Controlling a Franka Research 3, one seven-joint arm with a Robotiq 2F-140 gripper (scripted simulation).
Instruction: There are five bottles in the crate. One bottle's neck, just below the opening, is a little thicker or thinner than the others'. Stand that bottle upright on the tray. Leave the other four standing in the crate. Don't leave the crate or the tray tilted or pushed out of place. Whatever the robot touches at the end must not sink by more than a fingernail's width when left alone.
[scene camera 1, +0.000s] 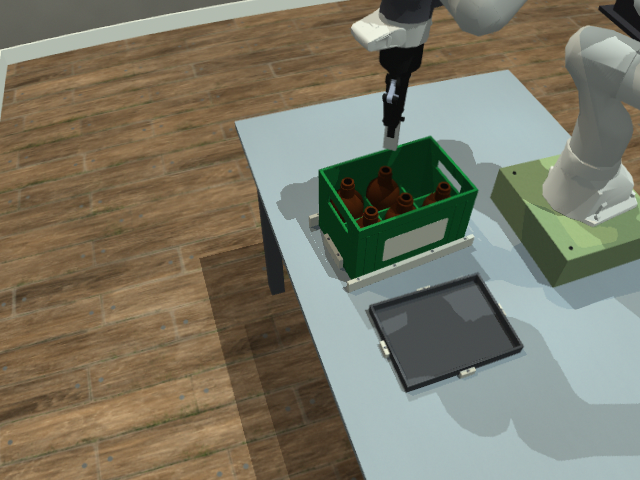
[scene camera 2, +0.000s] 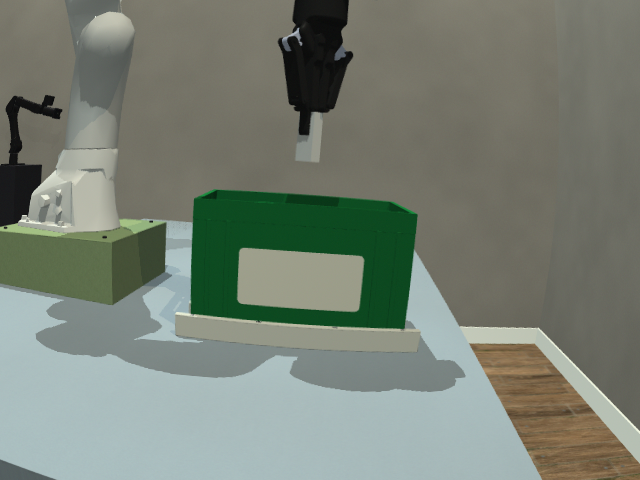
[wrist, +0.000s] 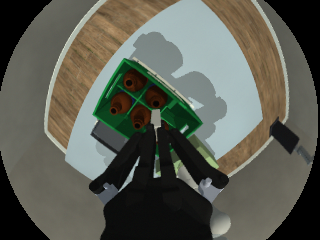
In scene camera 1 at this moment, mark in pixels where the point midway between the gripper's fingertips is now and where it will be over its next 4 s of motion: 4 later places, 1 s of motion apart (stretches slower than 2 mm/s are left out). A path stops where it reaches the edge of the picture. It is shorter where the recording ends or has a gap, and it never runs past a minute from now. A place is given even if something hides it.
The gripper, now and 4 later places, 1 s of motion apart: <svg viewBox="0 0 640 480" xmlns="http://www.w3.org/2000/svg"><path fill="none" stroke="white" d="M390 147L388 147L388 159L386 164L386 174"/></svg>
